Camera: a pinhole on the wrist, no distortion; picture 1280 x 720 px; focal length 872.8 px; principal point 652.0 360.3 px. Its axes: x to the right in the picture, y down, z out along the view. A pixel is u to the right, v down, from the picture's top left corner.
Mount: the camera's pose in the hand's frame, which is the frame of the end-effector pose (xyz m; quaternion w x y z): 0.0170 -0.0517 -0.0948 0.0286 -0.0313 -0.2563 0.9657
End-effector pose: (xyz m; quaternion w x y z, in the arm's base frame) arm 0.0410 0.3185 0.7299 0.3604 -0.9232 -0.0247 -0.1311
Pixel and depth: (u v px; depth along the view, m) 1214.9 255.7 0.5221
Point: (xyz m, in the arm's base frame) -0.2503 0.7574 0.5262
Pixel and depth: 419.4 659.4 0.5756
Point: 0.1534 0.9055 0.8808
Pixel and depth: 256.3 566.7 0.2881
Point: 0.1512 0.5916 0.8449
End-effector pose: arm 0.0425 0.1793 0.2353 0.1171 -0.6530 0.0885 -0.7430
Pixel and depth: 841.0 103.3 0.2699
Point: 0.2173 0.3069 0.2348
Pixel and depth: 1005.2 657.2 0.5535
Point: 0.3241 0.7108 0.1642
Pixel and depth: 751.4 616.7 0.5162
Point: 0.2996 0.6251 0.3128
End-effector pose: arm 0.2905 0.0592 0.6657 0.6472 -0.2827 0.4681 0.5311
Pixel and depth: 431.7 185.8 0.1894
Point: 0.4281 0.1272 0.6398
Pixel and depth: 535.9 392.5 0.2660
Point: 0.5156 0.1335 0.6646
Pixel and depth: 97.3 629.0 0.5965
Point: 0.9028 0.3579 0.4252
